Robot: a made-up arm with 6 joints. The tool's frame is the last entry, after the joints. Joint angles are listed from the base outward. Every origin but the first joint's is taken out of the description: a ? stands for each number. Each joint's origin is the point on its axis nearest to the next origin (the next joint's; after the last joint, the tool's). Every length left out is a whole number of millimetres.
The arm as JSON. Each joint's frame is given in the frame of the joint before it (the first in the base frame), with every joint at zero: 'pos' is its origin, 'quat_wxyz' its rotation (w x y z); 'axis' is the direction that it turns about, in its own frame. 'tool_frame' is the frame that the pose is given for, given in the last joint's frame.
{
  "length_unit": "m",
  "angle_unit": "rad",
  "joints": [
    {
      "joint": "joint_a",
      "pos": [
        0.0,
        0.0,
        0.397
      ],
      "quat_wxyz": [
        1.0,
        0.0,
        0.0,
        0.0
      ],
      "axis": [
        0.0,
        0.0,
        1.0
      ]
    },
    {
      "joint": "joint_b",
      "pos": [
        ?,
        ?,
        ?
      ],
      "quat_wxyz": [
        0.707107,
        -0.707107,
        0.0,
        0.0
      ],
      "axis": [
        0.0,
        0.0,
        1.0
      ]
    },
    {
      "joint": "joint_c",
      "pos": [
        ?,
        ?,
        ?
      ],
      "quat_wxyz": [
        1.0,
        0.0,
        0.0,
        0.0
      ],
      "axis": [
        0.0,
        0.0,
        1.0
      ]
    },
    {
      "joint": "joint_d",
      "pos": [
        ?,
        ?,
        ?
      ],
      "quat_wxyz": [
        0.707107,
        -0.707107,
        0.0,
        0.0
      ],
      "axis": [
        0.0,
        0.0,
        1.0
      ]
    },
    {
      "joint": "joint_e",
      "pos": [
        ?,
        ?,
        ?
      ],
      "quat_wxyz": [
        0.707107,
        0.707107,
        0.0,
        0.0
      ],
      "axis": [
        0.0,
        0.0,
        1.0
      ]
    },
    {
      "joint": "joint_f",
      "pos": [
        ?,
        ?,
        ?
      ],
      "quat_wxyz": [
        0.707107,
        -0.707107,
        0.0,
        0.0
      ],
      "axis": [
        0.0,
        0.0,
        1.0
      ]
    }
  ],
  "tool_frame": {
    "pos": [
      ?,
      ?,
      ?
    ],
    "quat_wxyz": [
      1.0,
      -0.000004,
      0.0,
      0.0
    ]
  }
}
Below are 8 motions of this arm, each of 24 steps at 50 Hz.
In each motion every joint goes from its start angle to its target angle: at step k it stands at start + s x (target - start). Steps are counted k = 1, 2, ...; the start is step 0. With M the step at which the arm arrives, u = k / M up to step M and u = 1 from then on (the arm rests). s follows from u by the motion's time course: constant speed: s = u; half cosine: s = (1 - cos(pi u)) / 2; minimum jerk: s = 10 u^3 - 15 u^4 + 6 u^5.
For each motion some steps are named. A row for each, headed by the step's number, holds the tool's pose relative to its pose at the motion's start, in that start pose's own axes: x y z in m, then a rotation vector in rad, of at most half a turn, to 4 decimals.
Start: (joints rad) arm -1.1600 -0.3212 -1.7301 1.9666 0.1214 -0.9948
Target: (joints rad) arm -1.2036 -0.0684 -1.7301 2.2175 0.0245 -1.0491
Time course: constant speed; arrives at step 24
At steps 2, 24:
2: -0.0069 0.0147 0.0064 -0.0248 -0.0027 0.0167
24: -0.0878 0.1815 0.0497 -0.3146 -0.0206 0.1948

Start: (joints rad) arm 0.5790 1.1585 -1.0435 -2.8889 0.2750 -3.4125
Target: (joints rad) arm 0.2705 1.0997 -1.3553 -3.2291 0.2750 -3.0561
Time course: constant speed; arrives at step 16
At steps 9, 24:
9: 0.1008 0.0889 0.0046 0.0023 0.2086 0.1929
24: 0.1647 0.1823 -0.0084 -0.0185 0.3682 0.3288

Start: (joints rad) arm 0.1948 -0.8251 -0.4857 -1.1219 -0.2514 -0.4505
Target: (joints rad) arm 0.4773 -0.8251 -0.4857 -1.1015 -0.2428 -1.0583
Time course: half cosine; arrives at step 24
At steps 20, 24:
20: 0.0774 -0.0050 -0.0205 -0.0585 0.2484 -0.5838
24: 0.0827 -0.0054 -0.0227 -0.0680 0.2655 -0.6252

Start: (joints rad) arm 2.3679 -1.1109 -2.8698 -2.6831 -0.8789 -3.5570
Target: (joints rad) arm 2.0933 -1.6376 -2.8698 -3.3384 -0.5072 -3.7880
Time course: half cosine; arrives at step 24
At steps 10, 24:
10: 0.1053 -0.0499 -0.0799 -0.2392 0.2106 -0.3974
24: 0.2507 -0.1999 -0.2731 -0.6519 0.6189 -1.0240

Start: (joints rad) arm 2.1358 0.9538 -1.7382 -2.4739 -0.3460 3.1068
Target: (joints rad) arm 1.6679 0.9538 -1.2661 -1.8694 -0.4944 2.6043
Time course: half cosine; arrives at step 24
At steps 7, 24:
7: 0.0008 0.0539 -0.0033 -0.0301 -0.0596 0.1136
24: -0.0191 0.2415 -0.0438 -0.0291 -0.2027 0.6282

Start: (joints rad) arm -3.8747 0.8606 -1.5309 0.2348 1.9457 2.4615
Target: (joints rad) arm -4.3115 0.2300 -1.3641 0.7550 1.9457 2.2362
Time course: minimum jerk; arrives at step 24
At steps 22, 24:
22: 0.3295 0.1138 -0.1132 -0.1205 -0.9467 -0.4075
24: 0.3312 0.1144 -0.1132 -0.1199 -0.9515 -0.4096

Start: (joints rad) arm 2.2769 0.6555 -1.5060 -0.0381 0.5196 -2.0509
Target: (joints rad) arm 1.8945 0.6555 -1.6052 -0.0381 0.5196 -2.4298
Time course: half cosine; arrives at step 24
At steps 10, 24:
10: -0.0990 -0.0465 -0.0143 -0.0018 -0.0593 -0.0066
24: -0.2497 -0.1561 -0.0515 0.0221 -0.1666 -0.0211

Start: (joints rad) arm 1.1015 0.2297 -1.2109 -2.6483 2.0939 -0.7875
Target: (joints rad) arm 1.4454 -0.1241 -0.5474 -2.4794 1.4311 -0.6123
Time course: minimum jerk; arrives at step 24
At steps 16, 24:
16: -0.1028 -0.0536 -0.2106 -0.5777 0.6105 0.1874
24: -0.1317 -0.0941 -0.2669 -0.7282 0.7717 0.2180

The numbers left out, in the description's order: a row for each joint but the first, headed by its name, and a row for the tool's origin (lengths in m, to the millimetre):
joint_b: 0.0 0.0 0.0
joint_c: 0.068 -0.36 0.0
joint_d: 0.089 0.394 0.0
joint_e: 0.0 0.0 0.0
joint_f: 0.097 0.124 0.0
tool: 0.0 0.0 0.0

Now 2 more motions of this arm.
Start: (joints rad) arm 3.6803 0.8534 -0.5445 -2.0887 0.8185 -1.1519
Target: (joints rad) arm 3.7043 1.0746 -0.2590 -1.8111 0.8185 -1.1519
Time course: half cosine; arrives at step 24
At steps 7, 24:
7: 0.0466 0.0103 -0.0039 -0.0020 0.1067 -0.0303
24: 0.2261 0.0129 -0.0566 0.0463 0.5367 -0.1765

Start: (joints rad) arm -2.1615 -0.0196 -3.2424 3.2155 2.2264 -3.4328
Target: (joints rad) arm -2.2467 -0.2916 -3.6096 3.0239 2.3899 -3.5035
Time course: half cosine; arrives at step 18
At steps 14, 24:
14: 0.0324 -0.0719 0.3092 -0.0723 0.7232 0.1157
24: 0.0484 -0.0786 0.3451 -0.0860 0.8186 0.1294

